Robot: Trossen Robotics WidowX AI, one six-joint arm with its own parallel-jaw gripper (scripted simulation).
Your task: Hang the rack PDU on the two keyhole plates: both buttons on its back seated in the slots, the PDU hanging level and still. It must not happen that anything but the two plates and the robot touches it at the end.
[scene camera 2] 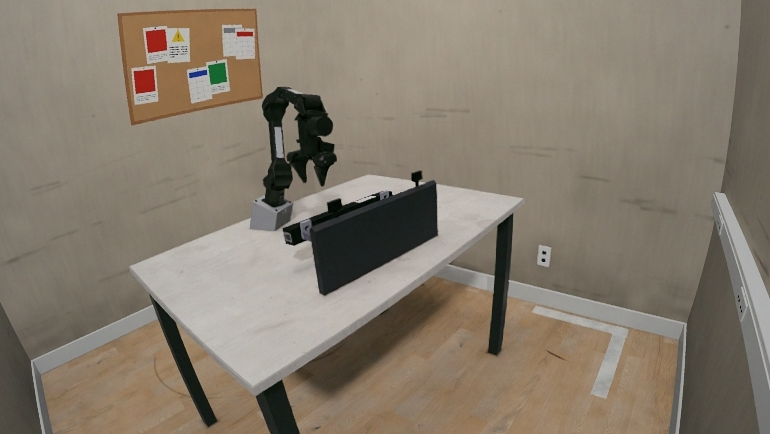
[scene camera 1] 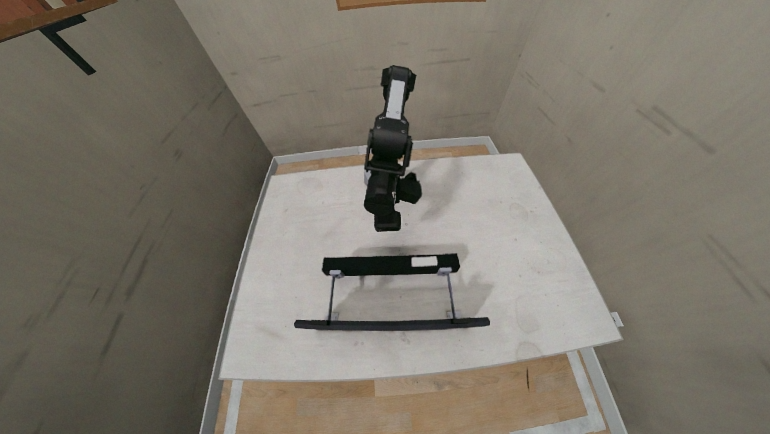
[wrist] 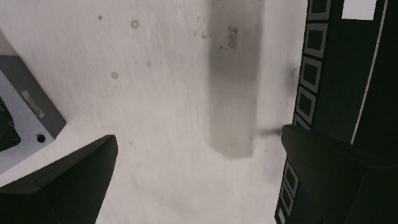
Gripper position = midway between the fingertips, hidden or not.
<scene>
In view: the gripper (scene camera 2: 313, 184) and a rack PDU (scene camera 1: 405, 264).
The rack PDU shows as well in scene camera 2 (scene camera 2: 357, 204) and in the wrist view (wrist: 338, 50). The gripper also shows in scene camera 1 (scene camera 1: 388, 214) and in the wrist view (wrist: 201, 137).
</scene>
